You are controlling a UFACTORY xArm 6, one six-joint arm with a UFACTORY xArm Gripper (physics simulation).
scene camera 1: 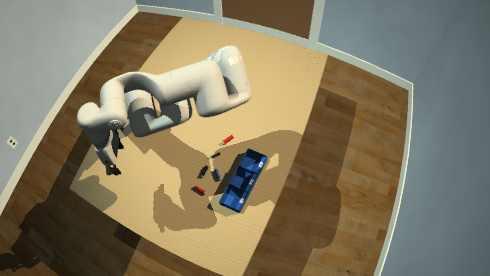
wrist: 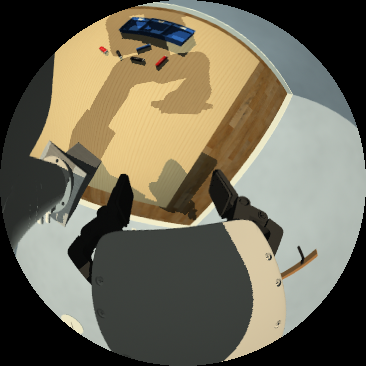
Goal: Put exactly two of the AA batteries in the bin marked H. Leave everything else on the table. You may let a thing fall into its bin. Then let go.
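Frame: origin at the arm's base, x ahead, y left, z up, level; metres.
Seen in the pictures: gripper, fingertip midpoint: [scene camera 1: 118, 160] [wrist: 170, 182]; arm's base, link origin: [wrist: 51, 183].
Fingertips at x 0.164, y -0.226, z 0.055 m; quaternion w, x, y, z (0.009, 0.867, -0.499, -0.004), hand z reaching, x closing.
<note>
Pixels of each thing's top centre, then the offset from my fingertips to it. Level surfaces: height alone.
- blue tray, top centre: [scene camera 1: 243, 178] dx +0.328, dy +0.251, dz -0.292 m
- thin black piece, top centre: [scene camera 1: 214, 155] [wrist: 118, 53] dx +0.174, dy +0.297, dz -0.321 m
- thicker black piece, top centre: [wrist: 136, 58] [scene camera 1: 204, 170] dx +0.172, dy +0.214, dz -0.317 m
- blue cylinder, top centre: [scene camera 1: 217, 174] [wrist: 142, 46] dx +0.226, dy +0.228, dz -0.317 m
- pale wooden table, surface height: dz -0.331 m
My gripper [scene camera 1: 113, 170] [wrist: 170, 182] is open and empty, high up and well left of the loose things in the scene view. A blue tray [scene camera 1: 247, 191] [wrist: 167, 39] has three compartments with small white labels; their letters are too small to read. Beside it lie a red cylinder [scene camera 1: 227, 140] [wrist: 103, 50], a thin black piece [scene camera 1: 214, 155] [wrist: 119, 55], a thicker black piece [scene camera 1: 203, 171] [wrist: 138, 60], a blue cylinder [scene camera 1: 216, 174] [wrist: 144, 48] and another red cylinder [scene camera 1: 199, 190] [wrist: 161, 62]. I cannot tell which are AA batteries. The compartment floors are partly in shadow.
The pale wooden table [scene camera 1: 280, 90] [wrist: 150, 135] carries the tray and the loose pieces. Shadows of the arm fall across it. The white arm [scene camera 1: 185, 82] reaches over the table's upper left part in the scene view. Dark wooden floor [scene camera 1: 320, 200] shows beyond the table's edge.
</note>
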